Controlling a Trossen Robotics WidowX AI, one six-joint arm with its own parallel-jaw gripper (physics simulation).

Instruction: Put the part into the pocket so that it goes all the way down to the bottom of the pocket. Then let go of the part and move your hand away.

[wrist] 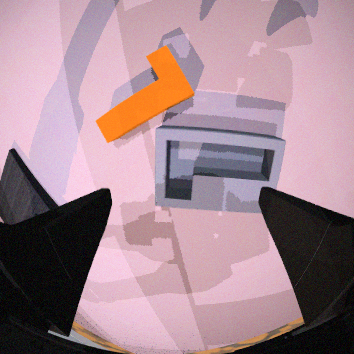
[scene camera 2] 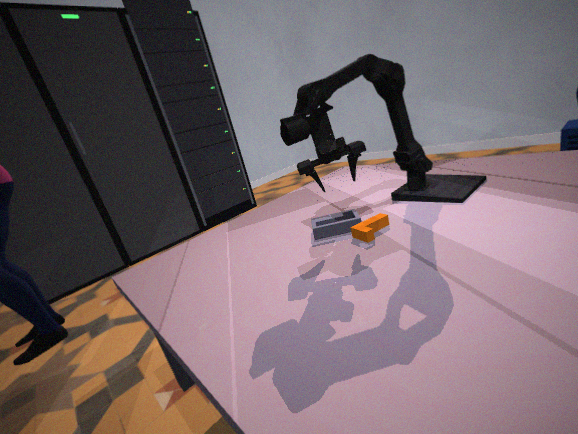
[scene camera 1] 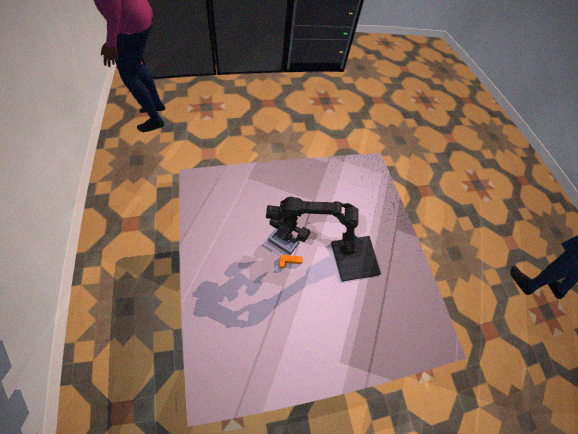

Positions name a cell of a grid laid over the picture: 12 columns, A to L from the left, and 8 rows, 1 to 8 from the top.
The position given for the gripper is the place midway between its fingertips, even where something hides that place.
Observation:
The gripper (scene camera 2: H4) is open, holding nothing. Also in view: an orange L-shaped block (wrist: F2). Further things: a grey pocket block (wrist: G4).
The gripper is seen too in the wrist view (wrist: G5).

